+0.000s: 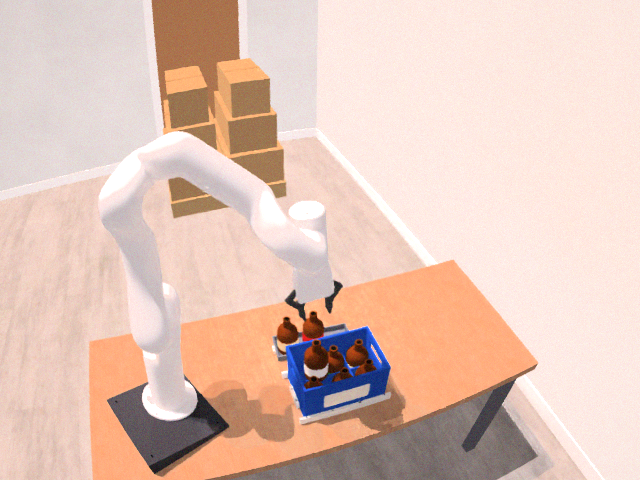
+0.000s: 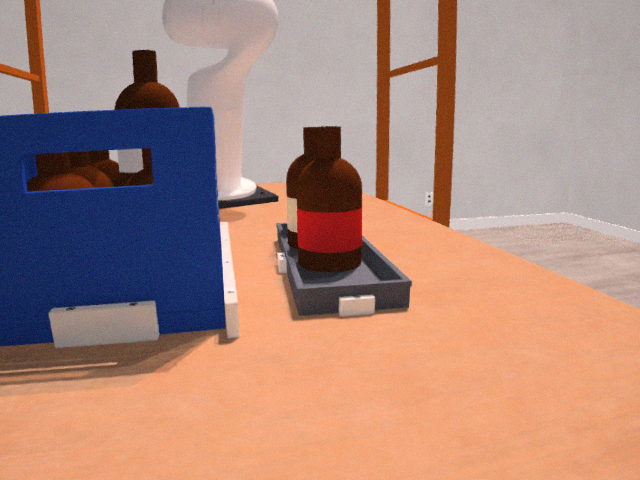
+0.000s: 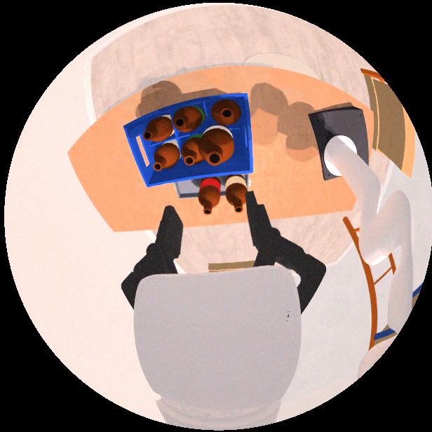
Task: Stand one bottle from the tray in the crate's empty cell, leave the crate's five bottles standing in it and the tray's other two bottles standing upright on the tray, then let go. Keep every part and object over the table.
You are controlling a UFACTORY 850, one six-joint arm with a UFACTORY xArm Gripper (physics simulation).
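The blue crate [image 1: 379,386] [image 2: 180,232] [image 3: 245,161] holds several brown bottles low in its cells. A white-labelled bottle [image 1: 316,356] [image 2: 146,96] [image 3: 217,146] is upright at the crate's corner cell nearest the arm's base and the tray. It stands clearly higher than the others, its shoulder above the rim; its bottom is hidden. A red-labelled bottle [image 1: 313,328] [image 2: 329,229] [image 3: 209,189] and a cream-labelled bottle [image 1: 286,330] [image 2: 292,211] [image 3: 236,192] stand upright on the grey tray [image 1: 280,356] [image 2: 320,300] [image 3: 186,190]. My gripper [image 1: 316,313] [image 3: 210,208] is open and empty above the tray side, apart from the white-labelled bottle.
White blocks [image 1: 346,408] [image 2: 105,324] lie along the crate's foot, and small ones [image 2: 356,305] touch the tray. The arm's black base plate [image 1: 206,421] [image 3: 345,120] is on the wooden table [image 1: 439,320] [image 2: 413,372]. Cardboard boxes [image 1: 248,129] stand on the floor behind.
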